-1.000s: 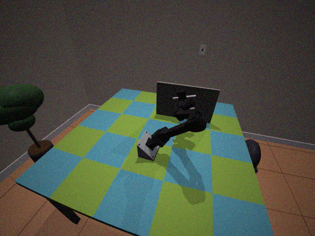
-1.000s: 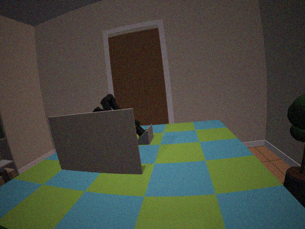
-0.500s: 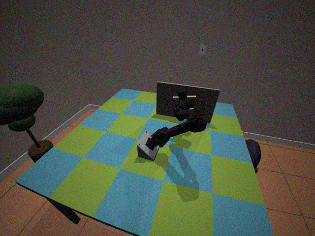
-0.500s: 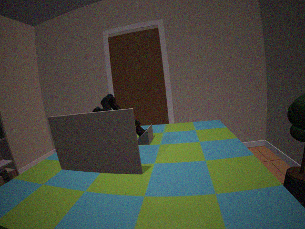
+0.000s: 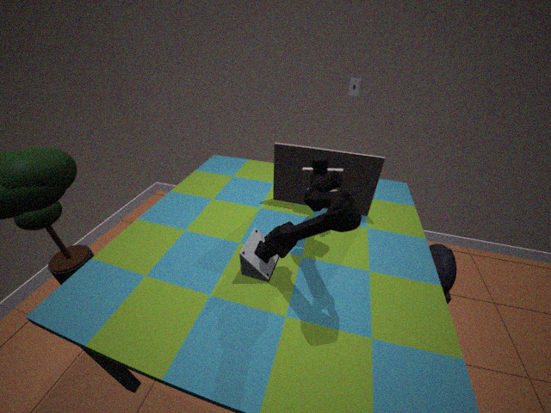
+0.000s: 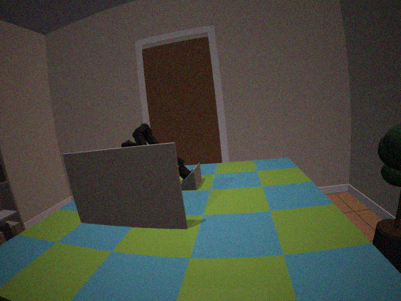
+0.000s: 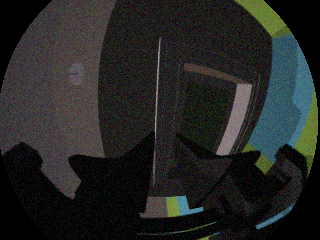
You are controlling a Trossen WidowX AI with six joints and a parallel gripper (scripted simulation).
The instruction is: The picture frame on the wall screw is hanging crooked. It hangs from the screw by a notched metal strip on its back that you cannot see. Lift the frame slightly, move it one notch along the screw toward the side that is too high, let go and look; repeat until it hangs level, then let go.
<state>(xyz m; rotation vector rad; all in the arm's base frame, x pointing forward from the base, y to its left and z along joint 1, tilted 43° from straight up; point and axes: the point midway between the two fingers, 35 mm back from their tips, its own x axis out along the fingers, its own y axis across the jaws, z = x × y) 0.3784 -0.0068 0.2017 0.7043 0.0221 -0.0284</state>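
Right now the picture frame is 1 cm to the right of my gripper tip and 5 cm below it.
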